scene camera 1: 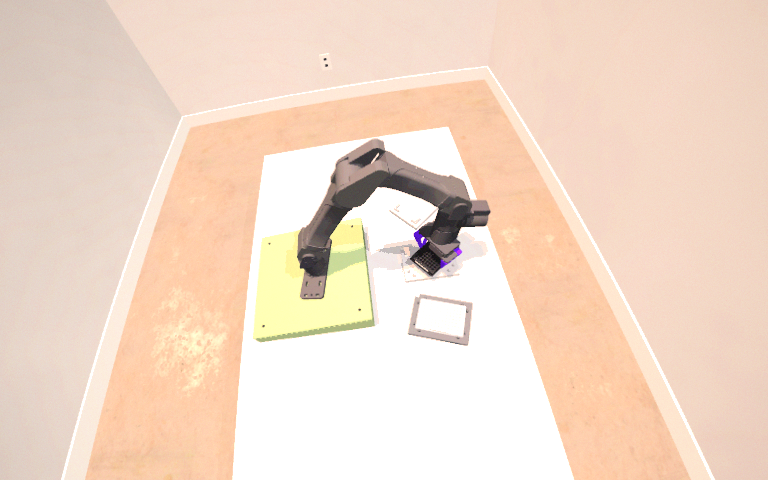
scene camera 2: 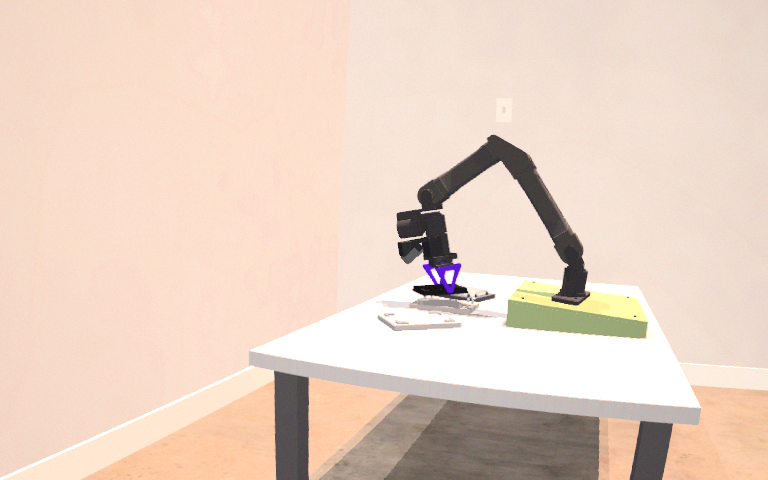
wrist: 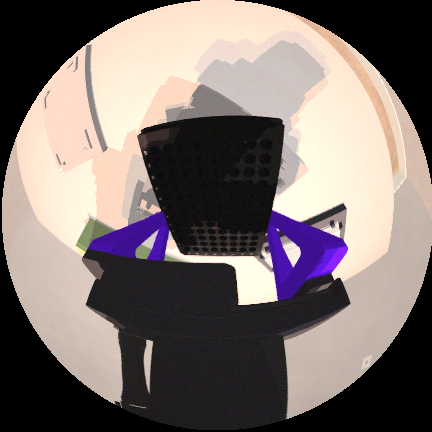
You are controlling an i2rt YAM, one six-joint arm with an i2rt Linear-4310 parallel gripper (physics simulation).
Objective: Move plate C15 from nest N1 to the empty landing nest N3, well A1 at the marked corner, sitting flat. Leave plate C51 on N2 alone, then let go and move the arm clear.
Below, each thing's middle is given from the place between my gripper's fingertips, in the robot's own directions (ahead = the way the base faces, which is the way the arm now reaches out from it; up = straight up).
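Labels:
I find the pale plate (scene camera 1: 435, 316) 18 cm to the right of my hand, 2 cm ahead of it and 2 cm below it. Then there is the black perforated plate (wrist: 214, 177), which is 1 cm to the left of my hand and 1 cm ahead of it.

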